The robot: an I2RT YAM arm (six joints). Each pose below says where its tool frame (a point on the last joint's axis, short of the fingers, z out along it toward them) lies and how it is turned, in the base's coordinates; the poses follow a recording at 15 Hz.
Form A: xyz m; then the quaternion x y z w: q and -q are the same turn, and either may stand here.
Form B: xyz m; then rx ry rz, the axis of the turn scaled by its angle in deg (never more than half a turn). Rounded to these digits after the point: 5 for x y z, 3 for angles.
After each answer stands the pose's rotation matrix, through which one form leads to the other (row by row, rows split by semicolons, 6 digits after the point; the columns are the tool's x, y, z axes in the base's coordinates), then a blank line. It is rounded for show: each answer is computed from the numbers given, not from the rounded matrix.
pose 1, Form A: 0.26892, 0.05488, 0.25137, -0.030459, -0.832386, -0.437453, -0.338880
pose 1, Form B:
0.26892, 0.05488, 0.25137, 4.545, 124.202, 65.273
-0.768465 -0.245781 0.590807; 0.347196 0.615414 0.707616; -0.537510 0.748904 -0.387590

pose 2, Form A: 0.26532, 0.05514, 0.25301, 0.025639, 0.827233, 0.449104, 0.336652
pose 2, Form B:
0.26532, 0.05514, 0.25301, 3.830, 123.566, 67.084
-0.772016 -0.259964 0.580008; 0.344802 0.595297 0.725764; -0.533950 0.760290 -0.369943

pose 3, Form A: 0.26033, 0.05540, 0.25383, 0.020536, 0.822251, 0.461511, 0.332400
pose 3, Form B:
0.26033, 0.05540, 0.25383, 3.074, 123.076, 69.080
-0.778177 -0.273041 0.565587; 0.340584 0.573172 0.745303; -0.527677 0.772608 -0.353036

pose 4, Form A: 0.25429, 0.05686, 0.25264, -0.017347, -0.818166, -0.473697, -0.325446
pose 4, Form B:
0.25429, 0.05686, 0.25264, 2.605, 122.881, 71.145
-0.787568 -0.279940 0.548972; 0.336711 0.550621 0.763834; -0.516103 0.786416 -0.339392

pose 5, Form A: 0.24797, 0.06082, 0.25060, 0.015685, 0.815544, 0.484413, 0.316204
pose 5, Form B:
0.24797, 0.06082, 0.25060, 2.366, 123.045, 73.085
-0.799538 -0.280763 0.530953; 0.331931 0.530196 0.780202; -0.500561 0.800040 -0.330717

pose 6, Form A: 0.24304, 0.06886, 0.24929, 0.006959, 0.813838, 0.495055, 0.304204
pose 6, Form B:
0.24304, 0.06886, 0.24929, 1.056, 123.518, 75.136
-0.814823 -0.289868 0.502036; 0.312522 0.509744 0.801555; -0.488255 0.810023 -0.324761

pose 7, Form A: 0.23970, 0.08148, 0.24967, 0.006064, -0.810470, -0.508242, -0.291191
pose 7, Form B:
0.23970, 0.08148, 0.24967, -0.926, 123.808, 77.640
-0.830342 -0.305820 0.465839; 0.286161 0.483307 0.827361; -0.478167 0.820298 -0.313796

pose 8, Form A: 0.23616, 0.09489, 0.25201, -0.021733, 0.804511, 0.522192, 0.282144
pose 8, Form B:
0.23616, 0.09489, 0.25201, -3.335, 123.459, 80.135
-0.839845 -0.329636 0.431278; 0.259698 0.453686 0.852482; -0.476674 0.827955 -0.295421

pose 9, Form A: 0.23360, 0.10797, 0.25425, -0.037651, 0.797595, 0.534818, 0.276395
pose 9, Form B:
0.23360, 0.10797, 0.25425, -5.795, 122.754, 82.311
-0.844376 -0.355703 0.400630; 0.235582 0.425104 0.873950; -0.481175 0.832323 -0.275151

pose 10, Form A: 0.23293, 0.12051, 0.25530, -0.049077, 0.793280, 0.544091, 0.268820
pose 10, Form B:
0.23293, 0.12051, 0.25530, -7.582, 122.561, 84.061
-0.850655 -0.370388 0.373094; 0.214661 0.403113 0.889618; -0.479903 0.836846 -0.263402

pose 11, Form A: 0.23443, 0.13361, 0.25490, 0.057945, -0.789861, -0.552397, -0.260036
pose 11, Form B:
0.23443, 0.13361, 0.25490, -8.993, 122.582, 85.729
-0.858047 -0.378824 0.346768; 0.195749 0.382999 0.902770; -0.474802 0.842499 -0.254477

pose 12, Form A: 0.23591, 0.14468, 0.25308, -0.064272, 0.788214, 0.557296, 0.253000
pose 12, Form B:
0.23591, 0.14468, 0.25308, -10.011, 122.770, 86.803
-0.863720 -0.383312 0.327199; 0.180672 0.370581 0.911059; -0.470473 0.846015 -0.250824

